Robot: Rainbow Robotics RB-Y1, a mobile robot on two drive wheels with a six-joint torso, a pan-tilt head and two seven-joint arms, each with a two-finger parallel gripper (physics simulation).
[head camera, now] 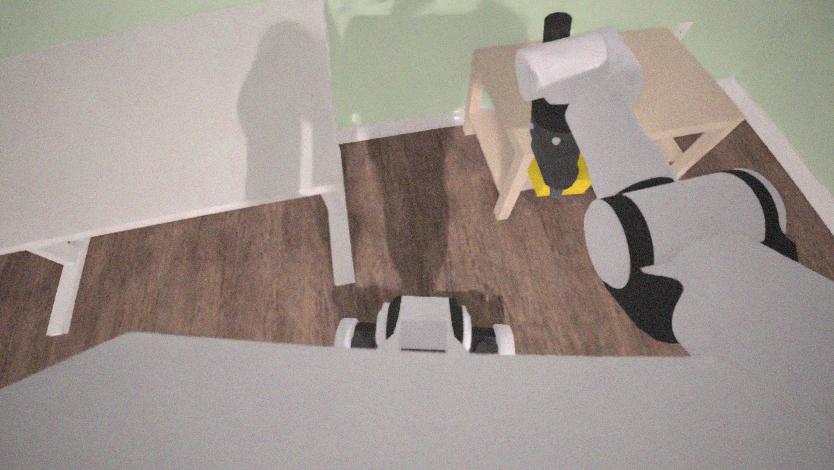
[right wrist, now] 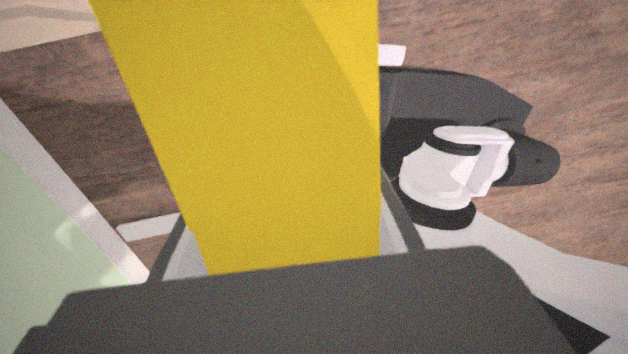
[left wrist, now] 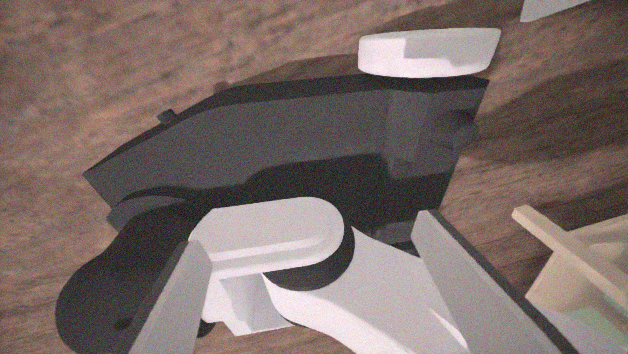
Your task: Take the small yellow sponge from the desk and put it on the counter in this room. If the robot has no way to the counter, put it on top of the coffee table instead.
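Frame: origin at the robot's base, x ahead, y left, z up, level; centimetres.
Seen in the pictures: left gripper, fingertip midpoint: (left wrist: 313, 237); right gripper, fingertip midpoint: (head camera: 549, 181) (right wrist: 291, 171).
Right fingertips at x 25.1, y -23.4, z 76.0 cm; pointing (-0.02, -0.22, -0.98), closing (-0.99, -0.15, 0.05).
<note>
A point is followed by its place in that frame.
The yellow sponge (head camera: 577, 186) @(x 22.9, y -27.8, z 77.9 cm) (right wrist: 260, 125) @(x 26.1, y -26.9, z 79.8 cm) is a thick block held in my right gripper (head camera: 556, 191) @(x 25.1, y -23.4, z 76.0 cm) (right wrist: 291, 171) @(x 25.1, y -23.4, z 76.0 cm), which is shut on it. In the head camera they appear by the near edge of a light wooden table (head camera: 688, 87) @(x 94.1, y -98.4, z 45.1 cm); their height above the floor is hard to tell. A large white table (head camera: 145, 128) @(x 41.5, y 71.0, z 72.1 cm) stands at the left of the head camera view. My left gripper (left wrist: 313, 237) @(x -22.1, y 22.5, z 41.3 cm) is open and empty, its fingers apart above my dark base. The counter cannot be made out in these views, and whether either table is the desk or the coffee table is unclear.
Brown wood floor (head camera: 408, 233) @(x 49.4, y 8.5, z 0.0 cm) lies between the two tables. A white table leg (head camera: 341, 239) stands near my base. The green wall (head camera: 408, 70) @(x 107.9, y 10.4, z 36.0 cm) with a white skirting is behind. Part of the wooden table (left wrist: 555, 280) @(x 77.9, y -61.4, z 15.1 cm) shows at the lower right of the left wrist view.
</note>
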